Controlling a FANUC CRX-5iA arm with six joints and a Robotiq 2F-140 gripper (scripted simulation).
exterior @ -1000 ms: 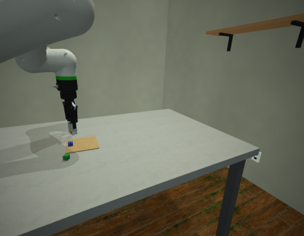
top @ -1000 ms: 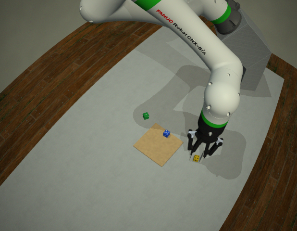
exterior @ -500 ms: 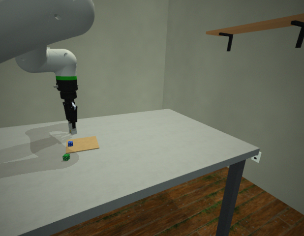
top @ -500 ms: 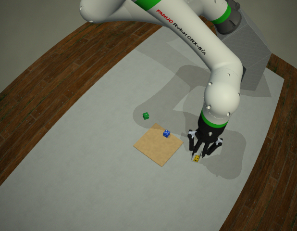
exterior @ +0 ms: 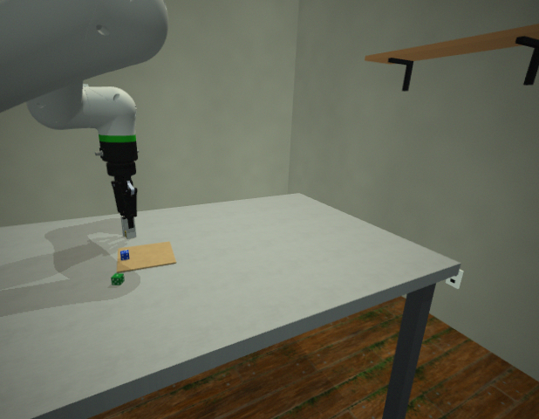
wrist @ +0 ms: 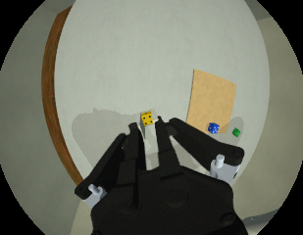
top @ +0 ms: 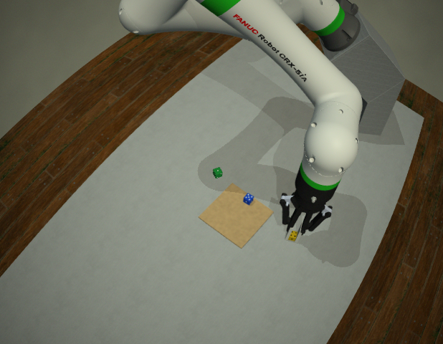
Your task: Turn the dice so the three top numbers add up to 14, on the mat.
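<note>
Right now the tan mat is 16 cm to the right of my hand, 3 cm below it and 1 cm behind it. The rest, counted from my hand: yellow die: 2 cm below; then green die: 25 cm to the right, 12 cm behind, 2 cm below; then blue die: 14 cm to the right, 6 cm behind, 2 cm below.
</note>
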